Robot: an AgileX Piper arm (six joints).
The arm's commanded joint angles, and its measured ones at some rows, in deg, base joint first. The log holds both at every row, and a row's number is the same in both.
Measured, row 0: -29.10 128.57 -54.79 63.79 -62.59 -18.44
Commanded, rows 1 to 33: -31.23 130.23 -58.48 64.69 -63.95 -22.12; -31.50 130.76 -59.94 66.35 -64.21 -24.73; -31.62 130.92 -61.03 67.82 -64.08 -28.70; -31.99 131.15 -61.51 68.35 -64.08 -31.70; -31.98 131.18 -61.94 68.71 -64.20 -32.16; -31.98 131.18 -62.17 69.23 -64.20 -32.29; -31.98 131.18 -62.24 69.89 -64.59 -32.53; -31.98 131.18 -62.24 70.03 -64.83 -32.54; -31.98 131.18 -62.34 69.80 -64.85 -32.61; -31.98 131.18 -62.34 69.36 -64.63 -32.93; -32.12 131.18 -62.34 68.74 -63.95 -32.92; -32.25 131.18 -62.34 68.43 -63.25 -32.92; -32.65 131.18 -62.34 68.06 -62.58 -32.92; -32.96 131.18 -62.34 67.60 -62.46 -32.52; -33.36 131.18 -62.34 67.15 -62.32 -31.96; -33.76 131.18 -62.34 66.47 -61.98 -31.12; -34.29 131.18 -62.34 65.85 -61.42 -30.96; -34.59 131.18 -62.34 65.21 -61.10 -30.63; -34.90 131.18 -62.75 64.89 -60.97 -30.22; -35.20 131.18 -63.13 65.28 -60.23 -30.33; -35.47 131.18 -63.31 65.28 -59.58 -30.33; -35.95 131.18 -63.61 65.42 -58.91 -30.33; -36.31 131.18 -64.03 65.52 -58.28 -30.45; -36.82 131.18 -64.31 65.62 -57.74 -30.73; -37.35 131.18 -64.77 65.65 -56.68 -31.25; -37.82 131.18 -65.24 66.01 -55.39 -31.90; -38.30 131.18 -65.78 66.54 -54.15 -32.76; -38.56 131.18 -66.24 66.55 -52.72 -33.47; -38.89 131.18 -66.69 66.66 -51.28 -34.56; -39.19 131.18 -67.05 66.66 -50.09 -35.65; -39.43 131.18 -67.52 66.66 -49.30 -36.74; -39.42 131.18 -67.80 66.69 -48.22 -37.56; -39.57 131.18 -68.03 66.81 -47.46 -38.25
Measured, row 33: -38.79 131.23 -66.89 66.66 -51.19 -34.66
